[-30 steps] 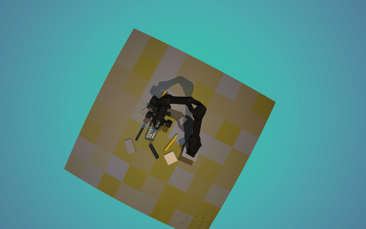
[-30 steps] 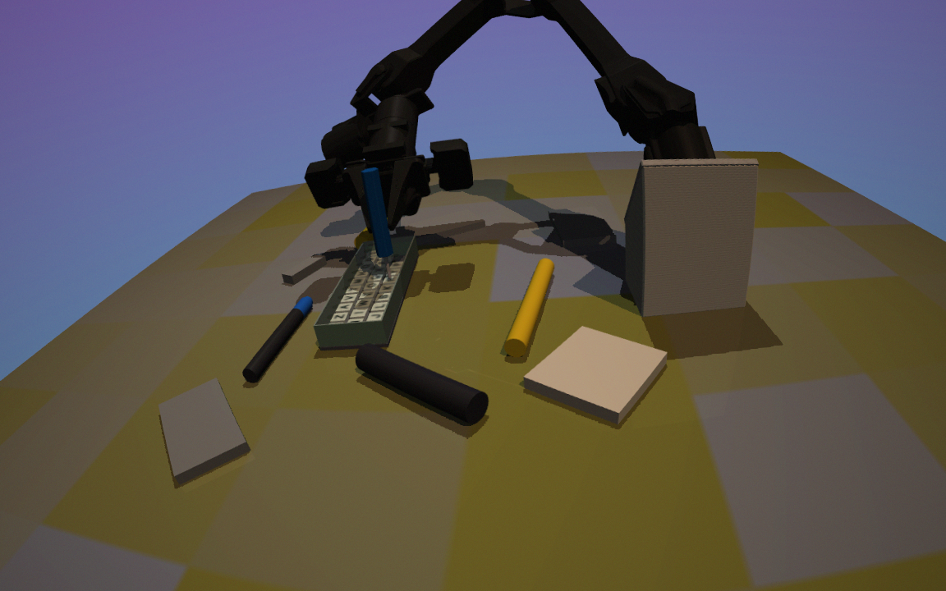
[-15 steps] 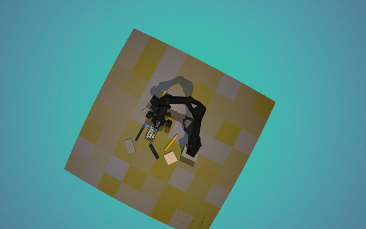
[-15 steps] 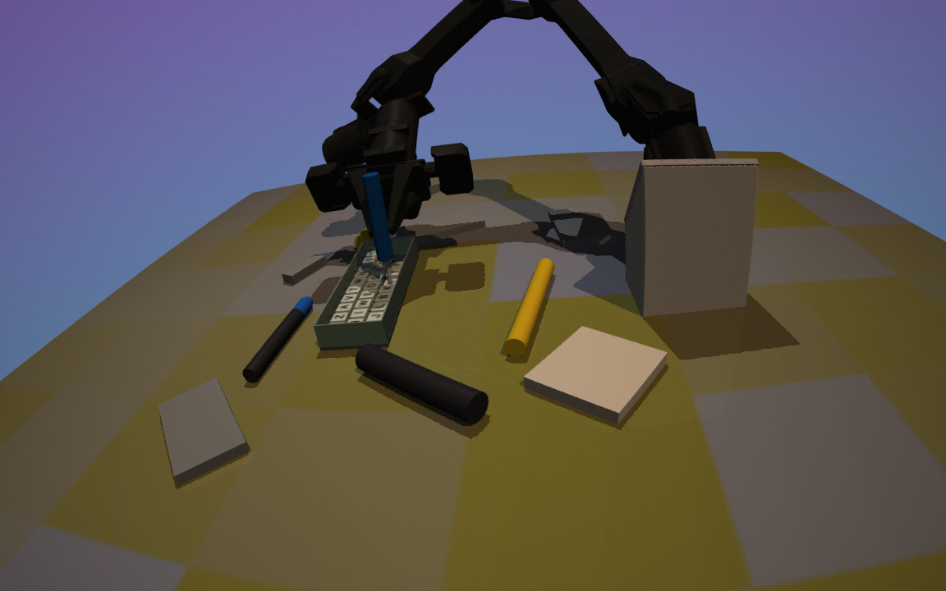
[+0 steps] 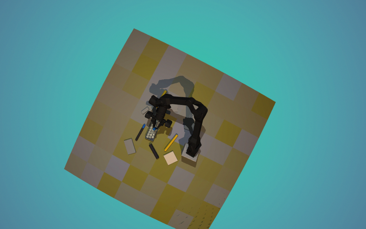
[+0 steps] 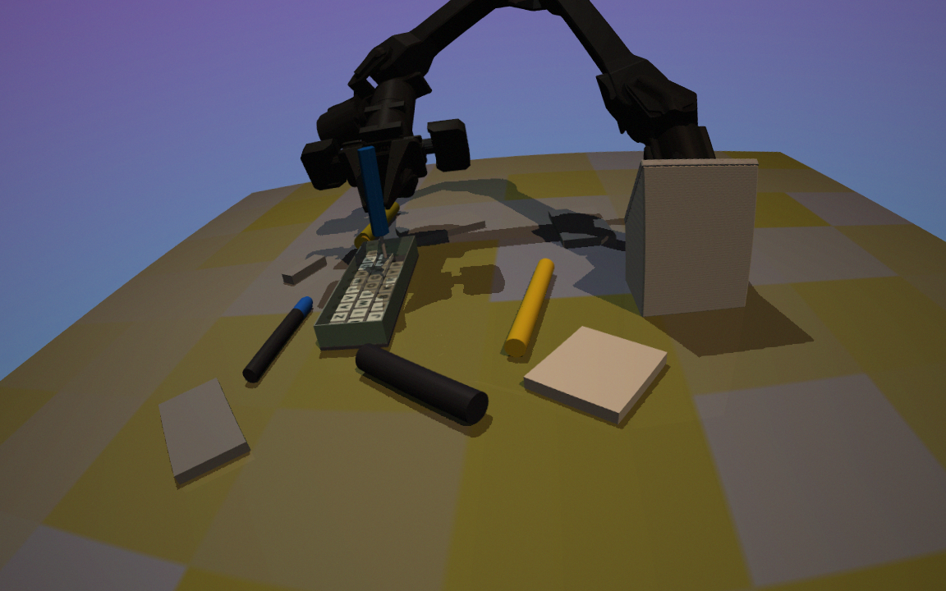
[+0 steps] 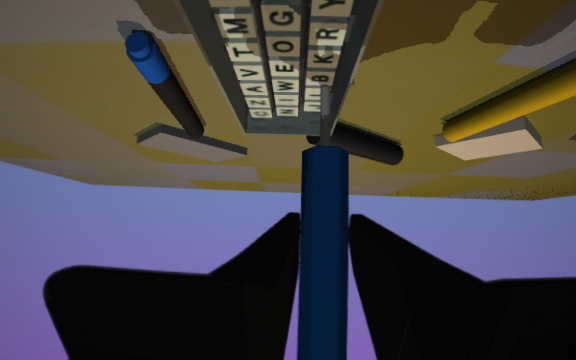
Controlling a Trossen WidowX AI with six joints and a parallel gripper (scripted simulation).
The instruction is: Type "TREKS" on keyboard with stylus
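My gripper tip is now 140 mm short of the small grey block, 90 mm above it and 70 mm to the left of it. The rest, counted from my gripper tip: grey stylus tip: 50 mm below; then blue stylus: 10 mm below; then yellow cylinder: 150 mm behind, 90 mm below, 40 mm to the left.
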